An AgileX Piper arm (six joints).
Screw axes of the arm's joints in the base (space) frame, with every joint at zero. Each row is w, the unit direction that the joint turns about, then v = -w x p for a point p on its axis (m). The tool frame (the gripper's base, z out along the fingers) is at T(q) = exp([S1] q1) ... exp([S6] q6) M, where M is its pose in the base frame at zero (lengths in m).
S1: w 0 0 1 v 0.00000 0.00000 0.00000
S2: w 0 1 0 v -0.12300 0.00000 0.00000
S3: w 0 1 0 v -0.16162 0.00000 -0.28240
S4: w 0.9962 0 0.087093 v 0.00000 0.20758 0.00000
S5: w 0 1 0 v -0.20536 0.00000 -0.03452
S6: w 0.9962 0 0.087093 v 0.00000 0.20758 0.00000
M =
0.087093 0 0.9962 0.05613
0 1 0 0.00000
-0.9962 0 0.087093 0.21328
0 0 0 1
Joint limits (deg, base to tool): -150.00..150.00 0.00..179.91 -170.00..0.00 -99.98..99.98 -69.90..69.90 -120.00..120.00
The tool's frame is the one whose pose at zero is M.
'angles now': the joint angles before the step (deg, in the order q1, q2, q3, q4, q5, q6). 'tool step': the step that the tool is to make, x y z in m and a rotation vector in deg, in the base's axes. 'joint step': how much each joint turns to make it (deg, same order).
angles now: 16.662, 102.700, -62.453, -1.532, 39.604, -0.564
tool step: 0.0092, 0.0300, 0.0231, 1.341, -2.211, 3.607
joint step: 4.062, 0.553, -6.436, 0.701, 3.360, 0.022
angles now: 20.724, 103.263, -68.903, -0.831, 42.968, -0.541
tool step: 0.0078, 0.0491, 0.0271, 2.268, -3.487, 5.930
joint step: 6.297, 2.139, -9.185, 0.740, 2.941, 0.021
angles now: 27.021, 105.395, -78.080, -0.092, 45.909, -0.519
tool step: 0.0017, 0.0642, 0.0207, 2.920, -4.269, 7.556
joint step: 7.652, 4.501, -10.828, 0.346, 1.168, -0.023
